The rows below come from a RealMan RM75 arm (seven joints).
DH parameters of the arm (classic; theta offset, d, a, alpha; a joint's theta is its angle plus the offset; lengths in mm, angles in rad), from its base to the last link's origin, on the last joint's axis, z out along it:
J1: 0 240.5 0 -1.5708
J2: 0 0 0 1.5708
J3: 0 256 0 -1.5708
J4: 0 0 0 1.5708
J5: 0 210 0 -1.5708
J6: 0 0 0 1.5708
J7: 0 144 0 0
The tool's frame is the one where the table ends.
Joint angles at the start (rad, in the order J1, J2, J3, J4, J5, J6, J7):
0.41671 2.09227 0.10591 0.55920 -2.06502 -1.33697 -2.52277
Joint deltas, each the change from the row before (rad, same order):
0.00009 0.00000 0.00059 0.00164 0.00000 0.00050 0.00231
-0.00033 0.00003 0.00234 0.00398 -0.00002 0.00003 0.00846
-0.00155 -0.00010 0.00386 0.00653 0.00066 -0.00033 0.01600
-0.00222 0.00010 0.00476 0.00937 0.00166 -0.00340 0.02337
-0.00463 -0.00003 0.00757 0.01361 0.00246 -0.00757 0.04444
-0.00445 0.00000 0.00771 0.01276 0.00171 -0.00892 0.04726
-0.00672 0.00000 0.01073 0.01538 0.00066 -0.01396 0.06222
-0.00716 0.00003 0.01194 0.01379 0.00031 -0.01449 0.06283
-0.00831 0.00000 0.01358 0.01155 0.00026 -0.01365 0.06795
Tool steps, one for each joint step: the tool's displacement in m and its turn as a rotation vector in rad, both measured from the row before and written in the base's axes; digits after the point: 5 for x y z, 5 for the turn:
-0.00036 0.00000 -0.00008 -0.00178 0.00307 -0.00107
-0.00086 0.00003 0.00006 -0.00464 0.01068 -0.00399
-0.00109 -0.00006 0.00024 -0.00830 0.01939 -0.00863
-0.00182 -0.00021 0.00060 -0.01086 0.03029 -0.01125
-0.00243 -0.00043 0.00139 -0.01985 0.05369 -0.01974
-0.00241 -0.00035 0.00162 -0.02055 0.05597 -0.01848
-0.00287 -0.00054 0.00256 -0.02522 0.07390 -0.02187
-0.00239 -0.00028 0.00293 -0.02370 0.07383 -0.02105
-0.00143 0.00001 0.00323 -0.02500 0.07587 -0.02297

